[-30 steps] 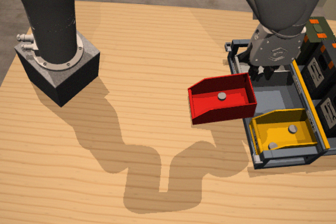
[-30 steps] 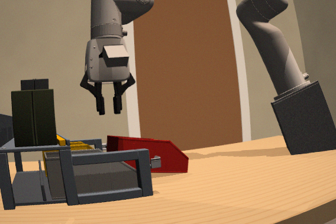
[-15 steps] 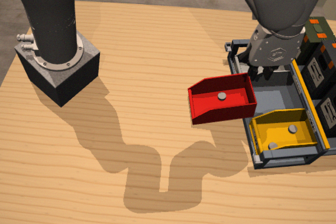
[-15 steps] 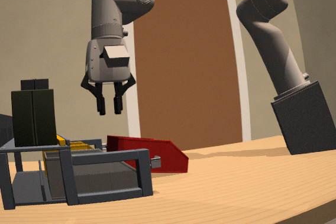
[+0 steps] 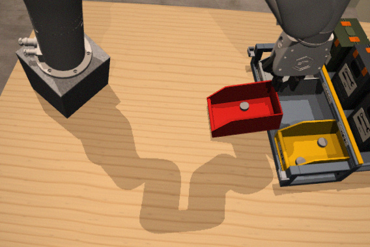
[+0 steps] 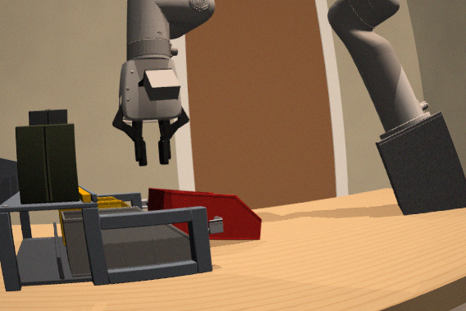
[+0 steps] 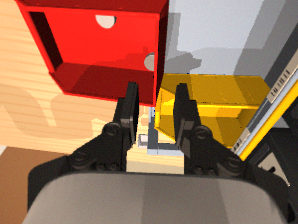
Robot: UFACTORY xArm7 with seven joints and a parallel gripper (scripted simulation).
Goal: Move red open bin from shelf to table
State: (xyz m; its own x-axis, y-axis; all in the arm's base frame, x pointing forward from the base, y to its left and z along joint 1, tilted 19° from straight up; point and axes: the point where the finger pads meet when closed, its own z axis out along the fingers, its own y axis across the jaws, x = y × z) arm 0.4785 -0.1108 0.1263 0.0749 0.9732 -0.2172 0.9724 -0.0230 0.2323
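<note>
The red open bin lies 110 mm below my hand, 80 mm behind it and 10 mm to the left of it. The rest, counted from my hand: dark box 190 mm ahead, 100 mm to the left, 10 mm below; then yellow open bin 120 mm to the right, 120 mm below, 80 mm ahead.
</note>
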